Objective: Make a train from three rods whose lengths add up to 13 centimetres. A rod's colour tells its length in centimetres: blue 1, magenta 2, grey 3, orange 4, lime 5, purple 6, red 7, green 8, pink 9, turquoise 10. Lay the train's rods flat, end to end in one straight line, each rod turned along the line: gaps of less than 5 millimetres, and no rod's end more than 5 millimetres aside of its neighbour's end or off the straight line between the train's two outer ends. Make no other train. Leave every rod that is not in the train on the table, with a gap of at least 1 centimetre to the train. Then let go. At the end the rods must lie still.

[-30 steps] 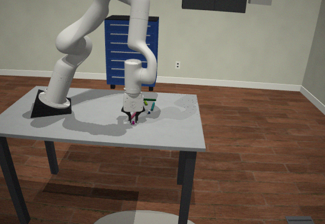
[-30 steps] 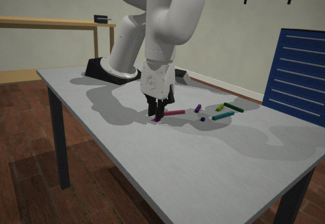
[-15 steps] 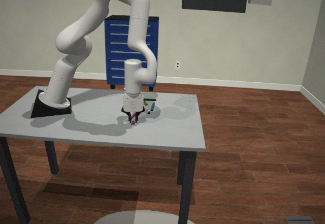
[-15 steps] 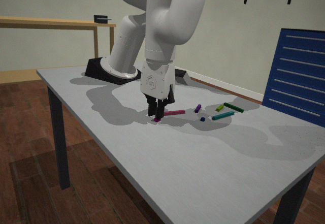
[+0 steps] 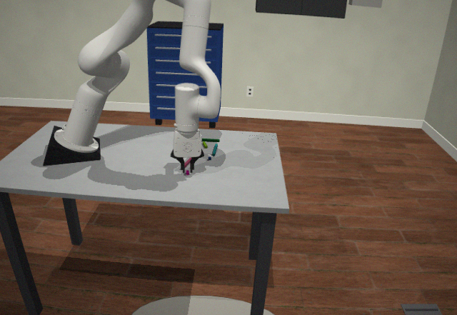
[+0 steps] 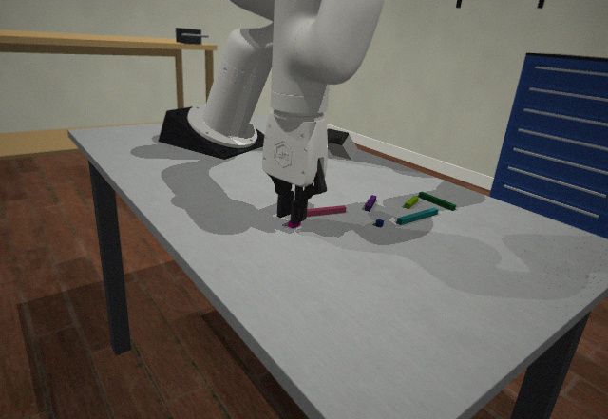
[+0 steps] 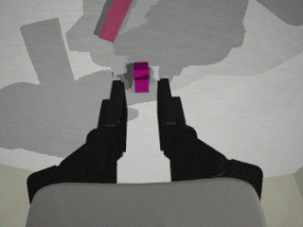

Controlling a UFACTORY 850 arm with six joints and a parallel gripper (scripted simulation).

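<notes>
The magenta rod lies 30 mm below my hand and 10 mm to the left of it. Round my hand: purple rod: 180 mm to the left, 40 mm behind, 30 mm below; then pink rod: 70 mm to the left, 30 mm below, 30 mm behind; then blue rod: 150 mm to the left, 40 mm ahead, 30 mm below.
</notes>
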